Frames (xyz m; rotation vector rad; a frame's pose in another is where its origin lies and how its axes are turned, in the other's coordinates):
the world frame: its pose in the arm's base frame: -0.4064 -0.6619 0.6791 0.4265 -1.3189 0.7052
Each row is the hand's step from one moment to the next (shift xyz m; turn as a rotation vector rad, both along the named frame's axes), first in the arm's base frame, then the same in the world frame.
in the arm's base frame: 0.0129 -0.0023 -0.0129 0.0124 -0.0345 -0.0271
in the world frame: -0.0119 -0.0091 -0.0107 -0.0329 -0.0306 0.0076
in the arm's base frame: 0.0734 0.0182 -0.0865 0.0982 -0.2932 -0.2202
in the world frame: -0.0733 -0.0279 -0.0840 -0.2707 -0.2562 0.0721
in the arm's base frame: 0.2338 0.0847 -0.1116 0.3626 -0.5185 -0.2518
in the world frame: -0.0683 -0.0866 -0.2492 -0.3282 -0.5963 0.0205
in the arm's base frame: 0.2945 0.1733 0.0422 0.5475 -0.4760 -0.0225
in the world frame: 0.1062 -0.0800 -0.3176 -0.0796 -0.7156 -0.0914
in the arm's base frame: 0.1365 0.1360 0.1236 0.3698 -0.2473 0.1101
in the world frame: 0.1627 -0.0076 -0.1609 0.0845 -0.4428 -0.0829
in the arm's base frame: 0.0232 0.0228 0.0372 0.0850 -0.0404 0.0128
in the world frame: 0.0433 -0.0032 -0.0236 0.0110 -0.0886 -0.0325
